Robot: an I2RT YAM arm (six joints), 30 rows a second.
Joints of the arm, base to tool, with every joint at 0 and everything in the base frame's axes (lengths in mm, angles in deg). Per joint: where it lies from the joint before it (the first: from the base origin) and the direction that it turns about. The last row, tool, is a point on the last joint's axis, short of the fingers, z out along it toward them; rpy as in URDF.
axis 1: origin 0 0 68 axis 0 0 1
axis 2: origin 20 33.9 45.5 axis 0 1 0
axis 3: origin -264 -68.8 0 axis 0 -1 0
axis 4: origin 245 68.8 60 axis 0 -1 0
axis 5: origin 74 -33.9 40.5 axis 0 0 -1
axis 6: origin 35.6 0 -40.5 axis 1 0 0
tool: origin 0 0 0 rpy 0 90 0
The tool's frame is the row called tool.
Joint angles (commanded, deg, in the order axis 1, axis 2, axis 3, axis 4, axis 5, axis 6), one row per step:
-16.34, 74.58, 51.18, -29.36, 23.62, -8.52
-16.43, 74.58, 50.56, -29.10, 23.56, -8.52
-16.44, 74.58, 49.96, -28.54, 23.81, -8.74
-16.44, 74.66, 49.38, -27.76, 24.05, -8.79
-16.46, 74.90, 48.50, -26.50, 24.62, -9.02
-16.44, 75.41, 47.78, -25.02, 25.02, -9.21
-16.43, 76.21, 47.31, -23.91, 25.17, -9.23
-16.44, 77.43, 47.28, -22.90, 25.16, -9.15
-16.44, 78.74, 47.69, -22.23, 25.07, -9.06
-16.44, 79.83, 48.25, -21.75, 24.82, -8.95
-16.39, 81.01, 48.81, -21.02, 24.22, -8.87
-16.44, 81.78, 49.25, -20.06, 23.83, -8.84
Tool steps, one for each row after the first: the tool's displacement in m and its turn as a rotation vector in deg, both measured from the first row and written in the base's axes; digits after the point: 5 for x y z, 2 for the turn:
-0.00108, -0.00008, -0.00310, 0.15, 0.33, -0.05
-0.00170, -0.00009, -0.00570, -0.12, 0.55, -0.05
-0.00180, -0.00020, -0.00827, -0.36, 0.51, -0.16
-0.00177, -0.00064, -0.01252, -0.93, 0.63, -0.36
-0.00052, -0.00115, -0.01683, -1.38, 0.59, -0.45
0.00130, -0.00173, -0.02149, -1.46, 0.79, -0.51
0.00476, -0.00279, -0.02577, -1.36, 0.97, -0.57
0.00903, -0.00400, -0.02859, -1.19, 1.12, -0.58
0.01309, -0.00505, -0.02999, -0.94, 1.05, -0.51
0.01784, -0.00584, -0.03168, -0.47, 0.77, -0.16
0.02170, -0.00701, -0.03190, -0.34, 0.06, 0.01

